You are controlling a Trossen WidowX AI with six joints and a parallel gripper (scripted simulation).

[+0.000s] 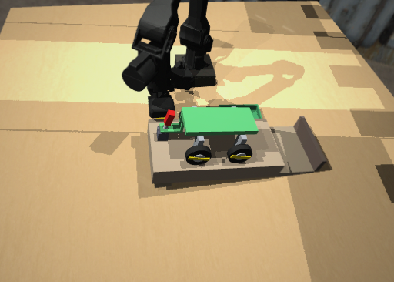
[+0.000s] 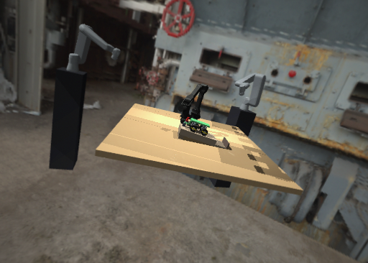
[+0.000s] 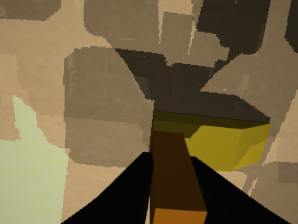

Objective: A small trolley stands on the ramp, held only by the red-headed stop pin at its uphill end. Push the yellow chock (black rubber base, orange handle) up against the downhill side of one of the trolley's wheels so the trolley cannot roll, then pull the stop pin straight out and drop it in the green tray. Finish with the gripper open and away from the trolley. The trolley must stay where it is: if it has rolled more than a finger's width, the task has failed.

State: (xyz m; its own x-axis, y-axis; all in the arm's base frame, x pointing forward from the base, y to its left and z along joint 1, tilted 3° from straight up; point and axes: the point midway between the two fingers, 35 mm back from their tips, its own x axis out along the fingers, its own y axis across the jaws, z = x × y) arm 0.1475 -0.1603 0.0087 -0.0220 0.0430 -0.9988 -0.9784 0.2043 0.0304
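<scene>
Now: the green tray 80 mm ahead of my gripper tip, 220 mm to the left of it and 40 mm below it. From my gripper tip the other things lie so: ramp (180 mm ahead, 80 mm to the left, 20 mm above); yellow chock (20 mm ahead, 10 mm below); red-headed stop pin (140 mm ahead, 20 mm to the right, 100 mm above).
</scene>
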